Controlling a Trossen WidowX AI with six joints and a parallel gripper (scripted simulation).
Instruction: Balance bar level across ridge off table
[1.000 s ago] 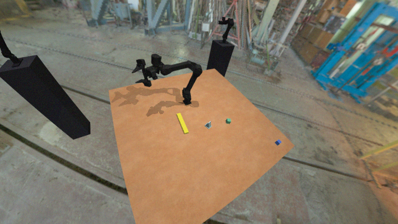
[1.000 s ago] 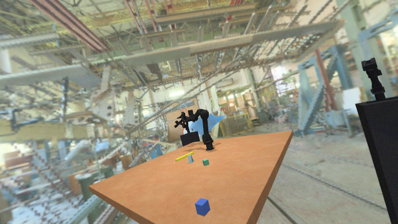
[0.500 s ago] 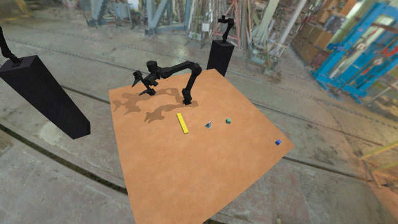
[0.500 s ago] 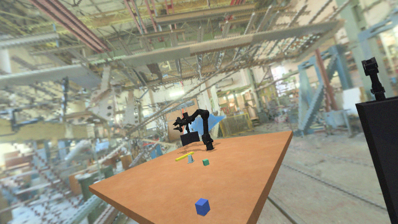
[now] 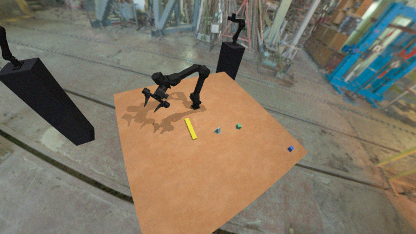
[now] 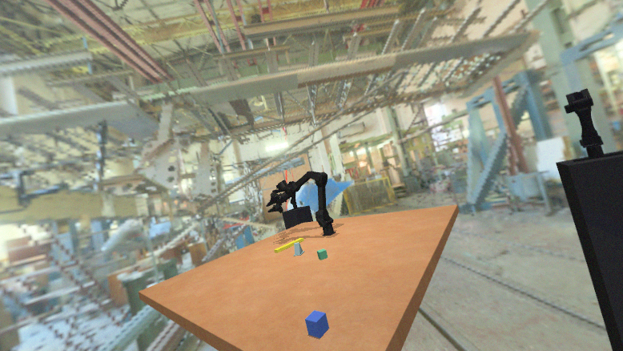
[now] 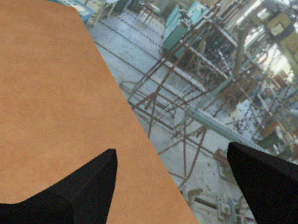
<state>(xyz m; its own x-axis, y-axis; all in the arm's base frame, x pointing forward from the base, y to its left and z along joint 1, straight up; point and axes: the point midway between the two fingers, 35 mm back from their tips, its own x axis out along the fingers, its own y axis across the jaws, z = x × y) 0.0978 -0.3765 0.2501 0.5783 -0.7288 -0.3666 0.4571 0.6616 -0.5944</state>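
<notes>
The yellow bar is 9 cm ahead of my gripper tip, 25 cm to the left of it and 23 cm below it. The rest, counted from my gripper tip: blue cube 62 cm ahead, 90 cm to the left, 22 cm below; then green cube 24 cm ahead, 63 cm to the left, 22 cm below.
</notes>
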